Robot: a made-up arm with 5 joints.
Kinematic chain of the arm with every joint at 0, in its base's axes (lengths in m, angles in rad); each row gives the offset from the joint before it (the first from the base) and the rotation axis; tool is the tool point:
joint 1: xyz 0 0 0.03 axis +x
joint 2: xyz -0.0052 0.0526 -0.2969 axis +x
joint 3: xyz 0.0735 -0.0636 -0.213 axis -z
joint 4: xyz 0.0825 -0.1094 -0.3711 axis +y
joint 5: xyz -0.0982 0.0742 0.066 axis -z
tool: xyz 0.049 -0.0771 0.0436
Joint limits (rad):
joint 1: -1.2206..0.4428
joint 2: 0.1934..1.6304
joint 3: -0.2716..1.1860
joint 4: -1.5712..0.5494
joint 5: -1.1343..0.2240
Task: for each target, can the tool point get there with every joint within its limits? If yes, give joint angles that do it. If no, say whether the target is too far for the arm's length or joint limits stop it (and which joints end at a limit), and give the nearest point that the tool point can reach.
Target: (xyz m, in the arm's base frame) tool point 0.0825 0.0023 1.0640
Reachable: no: joint limits stop it (at a limit: joint 1, joint 2, joint 3, joint 5) | nearest point 0.0365 0.7004 0.0189 | short by 1.258 m
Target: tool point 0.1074 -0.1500 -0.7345
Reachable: yes | joints -0.6296 0.8669 0.4511 -0.0871 -0.8910
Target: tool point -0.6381 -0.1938 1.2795
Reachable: no: too far | nearest point -0.0612 0.7071 0.0004 | short by 1.667 m
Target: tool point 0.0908 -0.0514 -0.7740
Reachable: yes | joints -0.2344 0.5498 0.3808 0.2333 -0.0982
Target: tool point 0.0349 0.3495 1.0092
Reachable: no: joint limits stop it (at a limit: joint 1, joint 2, joint 3, joint 4, joint 5) | nearest point 0.0364 0.7161 0.0278 | short by 1.048 m
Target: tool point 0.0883 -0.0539 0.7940
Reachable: no: joint limits stop it (at a limit: joint 1, joint 2, joint 3, joint 4, joint 5) | nearest point 0.2029 0.6255 -0.0255 | short by 1.071 m
